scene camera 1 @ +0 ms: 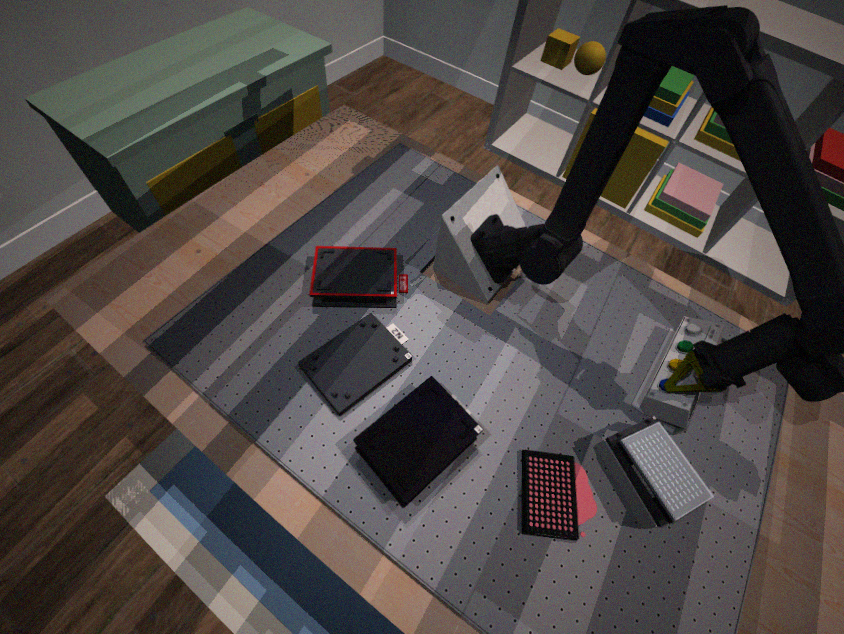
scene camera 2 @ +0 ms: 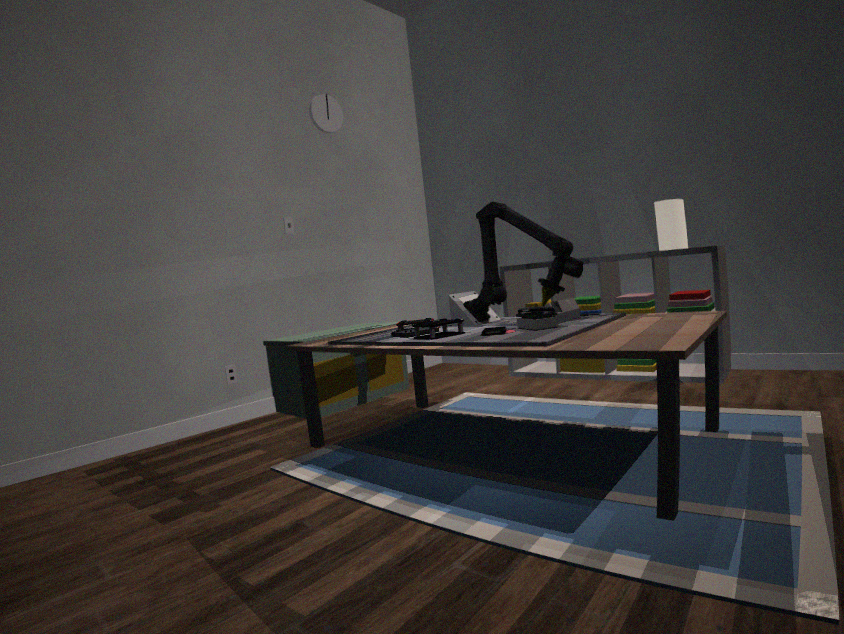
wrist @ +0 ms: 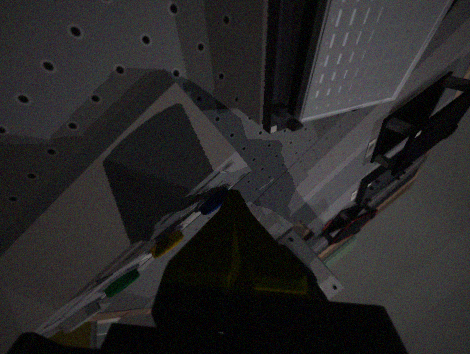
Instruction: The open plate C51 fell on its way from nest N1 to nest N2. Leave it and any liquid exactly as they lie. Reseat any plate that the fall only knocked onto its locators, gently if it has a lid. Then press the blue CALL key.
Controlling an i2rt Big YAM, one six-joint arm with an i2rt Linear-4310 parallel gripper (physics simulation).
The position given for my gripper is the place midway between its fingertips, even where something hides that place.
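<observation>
A blue button is here, and my gripper (scene camera 1: 665, 388) touches the blue button. My gripper is shut, and the wrist view shows me my gripper (wrist: 232, 196) too.
</observation>
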